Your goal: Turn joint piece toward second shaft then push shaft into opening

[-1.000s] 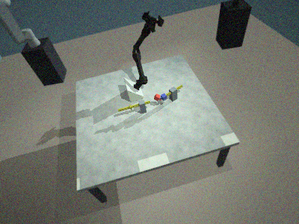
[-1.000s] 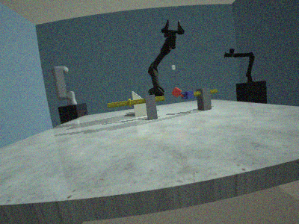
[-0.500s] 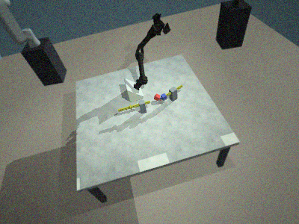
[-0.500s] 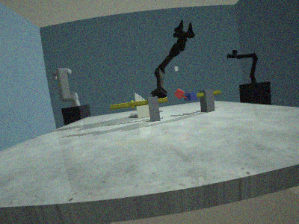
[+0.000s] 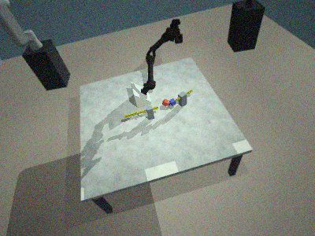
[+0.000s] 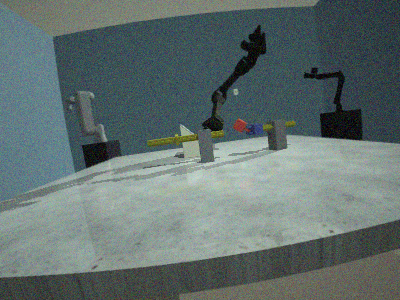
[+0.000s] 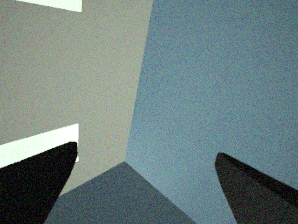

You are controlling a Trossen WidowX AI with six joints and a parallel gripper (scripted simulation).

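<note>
My gripper tip is 50 cm above the red tip, 29 cm short of it and 20 cm to the left of it.
</note>
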